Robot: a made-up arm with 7 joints. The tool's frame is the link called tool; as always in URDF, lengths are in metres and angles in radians. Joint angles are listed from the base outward. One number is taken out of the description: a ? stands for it. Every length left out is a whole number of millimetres.
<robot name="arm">
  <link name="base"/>
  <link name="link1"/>
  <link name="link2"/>
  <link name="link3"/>
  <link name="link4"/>
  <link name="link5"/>
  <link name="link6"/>
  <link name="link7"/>
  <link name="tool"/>
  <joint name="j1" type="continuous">
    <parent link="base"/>
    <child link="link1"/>
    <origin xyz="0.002 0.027 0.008" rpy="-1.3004 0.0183 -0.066"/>
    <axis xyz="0 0 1"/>
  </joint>
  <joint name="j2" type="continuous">
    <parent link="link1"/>
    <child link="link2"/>
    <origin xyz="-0.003 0.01 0" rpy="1.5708 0 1.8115"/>
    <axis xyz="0 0 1"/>
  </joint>
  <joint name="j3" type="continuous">
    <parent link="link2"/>
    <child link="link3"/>
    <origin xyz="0.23 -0.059 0" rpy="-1.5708 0 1.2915"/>
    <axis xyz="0 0 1"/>
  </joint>
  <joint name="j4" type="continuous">
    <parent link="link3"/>
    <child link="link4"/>
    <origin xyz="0.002 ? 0" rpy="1.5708 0 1.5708"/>
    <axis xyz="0 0 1"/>
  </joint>
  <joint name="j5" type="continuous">
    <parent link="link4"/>
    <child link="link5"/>
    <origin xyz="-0.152 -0.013 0" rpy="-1.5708 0 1.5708"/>
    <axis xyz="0 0 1"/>
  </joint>
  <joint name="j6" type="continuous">
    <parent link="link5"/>
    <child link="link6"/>
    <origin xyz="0 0 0" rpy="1.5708 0 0"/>
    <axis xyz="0 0 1"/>
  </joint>
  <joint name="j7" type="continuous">
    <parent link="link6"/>
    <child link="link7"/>
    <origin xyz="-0.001 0.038 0" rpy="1.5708 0 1.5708"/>
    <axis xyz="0 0 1"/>
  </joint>
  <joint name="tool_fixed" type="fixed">
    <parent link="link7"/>
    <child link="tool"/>
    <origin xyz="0 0 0" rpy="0 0 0"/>
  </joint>
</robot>
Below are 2 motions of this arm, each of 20 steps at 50 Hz.
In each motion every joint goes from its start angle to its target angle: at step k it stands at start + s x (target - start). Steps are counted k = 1, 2, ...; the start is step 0. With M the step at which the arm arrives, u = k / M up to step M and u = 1 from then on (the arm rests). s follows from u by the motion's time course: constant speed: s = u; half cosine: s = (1 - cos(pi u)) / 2; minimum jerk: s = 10 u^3 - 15 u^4 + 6 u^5.
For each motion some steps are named. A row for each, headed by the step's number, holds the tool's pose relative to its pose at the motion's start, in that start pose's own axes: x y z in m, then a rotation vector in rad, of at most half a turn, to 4 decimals.
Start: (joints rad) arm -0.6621 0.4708 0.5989 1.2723 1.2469 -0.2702 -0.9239
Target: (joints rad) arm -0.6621 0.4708 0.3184 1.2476 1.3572 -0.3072 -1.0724
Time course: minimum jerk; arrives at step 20
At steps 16, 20:
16: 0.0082 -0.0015 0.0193 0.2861 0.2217 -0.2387
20: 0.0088 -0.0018 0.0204 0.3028 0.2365 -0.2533

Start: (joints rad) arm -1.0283 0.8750 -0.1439 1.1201 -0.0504 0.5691 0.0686
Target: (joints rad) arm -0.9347 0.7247 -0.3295 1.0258 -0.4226 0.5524 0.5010
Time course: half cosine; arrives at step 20
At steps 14, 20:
14: -0.0083 -0.0739 -0.0120 -0.0536 0.0024 0.0667
20: -0.0126 -0.0931 -0.0166 -0.0673 0.0146 0.0806

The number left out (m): -0.026
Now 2 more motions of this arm.
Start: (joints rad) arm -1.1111 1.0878 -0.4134 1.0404 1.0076 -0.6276 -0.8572
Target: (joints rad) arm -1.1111 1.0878 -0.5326 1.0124 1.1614 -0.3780 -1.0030
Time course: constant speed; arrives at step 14
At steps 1, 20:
1: 0.0007 0.0000 0.0002 -0.0005 0.0196 -0.0215
20: 0.0088 0.0001 0.0022 -0.0118 0.2868 -0.2718

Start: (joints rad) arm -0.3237 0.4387 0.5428 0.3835 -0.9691 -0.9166 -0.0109
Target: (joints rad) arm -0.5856 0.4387 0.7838 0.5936 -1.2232 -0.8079 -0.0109
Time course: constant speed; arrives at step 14
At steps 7, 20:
7: 0.0193 -0.0022 -0.0123 -0.1215 -0.0315 0.2269
20: 0.0332 -0.0069 -0.0255 -0.2783 -0.0504 0.4531

